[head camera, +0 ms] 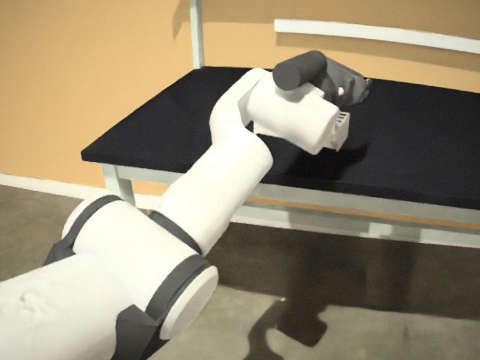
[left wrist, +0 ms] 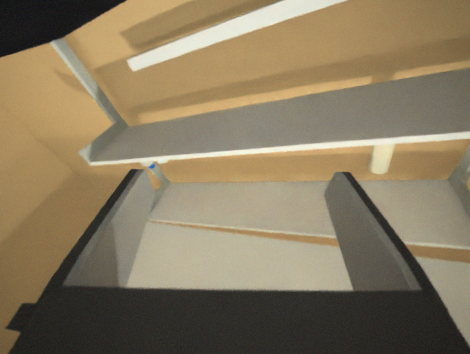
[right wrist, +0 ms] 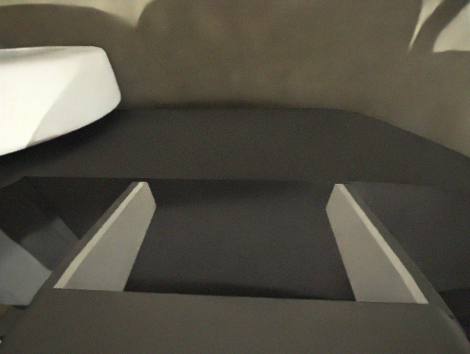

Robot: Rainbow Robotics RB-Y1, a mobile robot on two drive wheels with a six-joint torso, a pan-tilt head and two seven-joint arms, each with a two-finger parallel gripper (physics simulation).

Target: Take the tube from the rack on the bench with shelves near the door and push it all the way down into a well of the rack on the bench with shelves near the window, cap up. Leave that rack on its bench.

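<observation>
A pale rack with square openings stands on the black-topped bench in the head view. It is mostly hidden behind my left arm; its right end shows, with a sliver at the left. No tube can be made out. My left gripper is open and empty, above and beyond the rack in the head picture, its fingers pointing toward the wall and shelves. My right gripper is open and empty, over a dark surface. Which bench this is cannot be told.
A grey shelf with a white front edge crosses the left wrist view. A pale cylinder and a small blue spot show below its edge. An upright post stands at the bench's back left. A white rail runs along the wall.
</observation>
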